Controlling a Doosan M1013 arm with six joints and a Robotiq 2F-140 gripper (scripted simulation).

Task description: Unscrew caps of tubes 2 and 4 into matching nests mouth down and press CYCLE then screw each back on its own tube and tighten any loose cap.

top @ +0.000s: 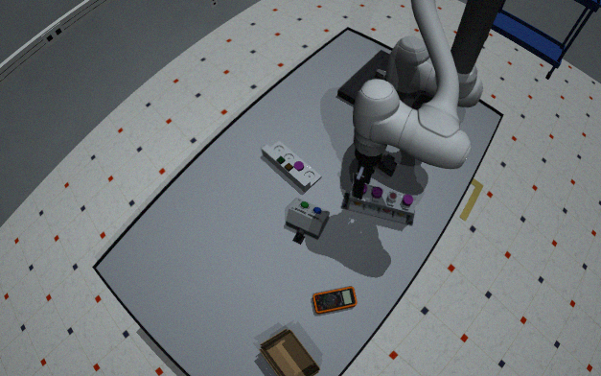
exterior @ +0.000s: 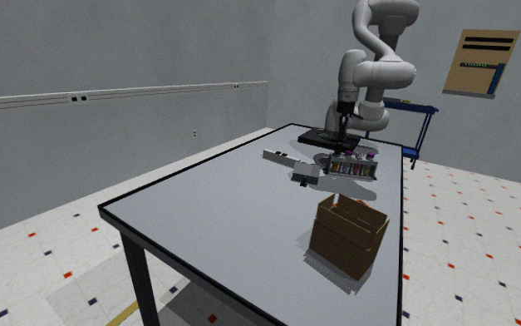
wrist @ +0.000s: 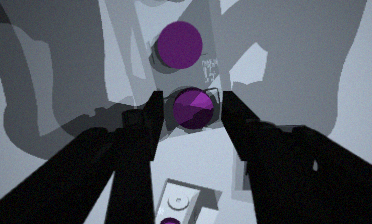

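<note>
Right now the purple cap is 50 mm to the left of my hand, 30 mm below it and 20 mm behind it. From my hand the other things lie so: green key: 140 mm ahead, 120 mm to the right, 70 mm below; blue key: 130 mm ahead, 70 mm to the right, 70 mm below; key housing: 150 mm ahead, 90 mm to the right, 90 mm below.
</note>
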